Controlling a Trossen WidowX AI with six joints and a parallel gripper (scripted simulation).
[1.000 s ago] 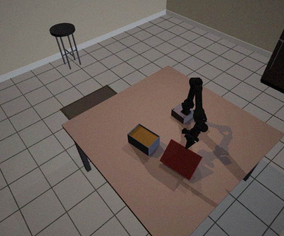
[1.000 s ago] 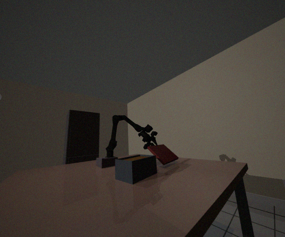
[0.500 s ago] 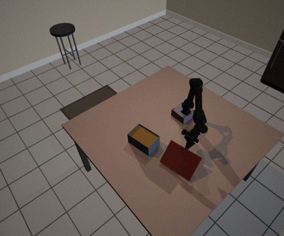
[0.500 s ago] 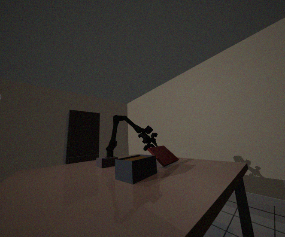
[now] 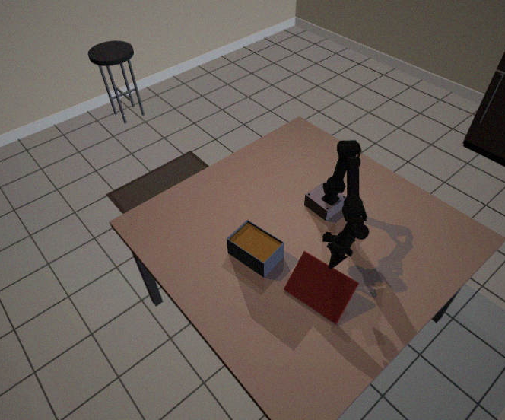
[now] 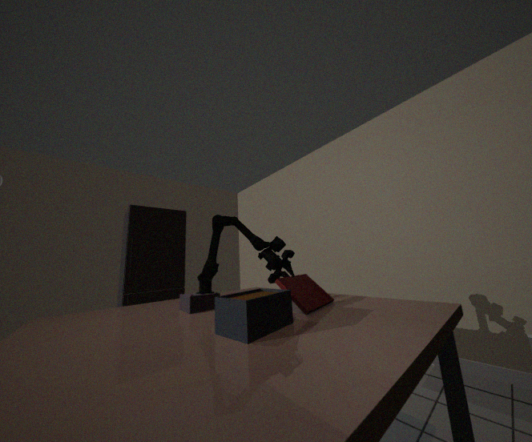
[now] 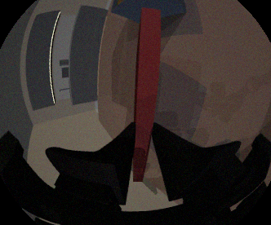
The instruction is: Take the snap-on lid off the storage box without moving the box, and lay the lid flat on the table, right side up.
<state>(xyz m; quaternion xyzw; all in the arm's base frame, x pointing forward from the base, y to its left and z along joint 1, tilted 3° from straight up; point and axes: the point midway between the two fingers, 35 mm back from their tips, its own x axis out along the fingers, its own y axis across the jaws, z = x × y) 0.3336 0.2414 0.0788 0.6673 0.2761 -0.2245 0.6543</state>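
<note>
Now: gripper tip 70 mm short of the red lid and 50 mm above it. From my gripper tip the other things lie so: storage box: 90 mm ahead, 320 mm to the right, 70 mm below.
</note>
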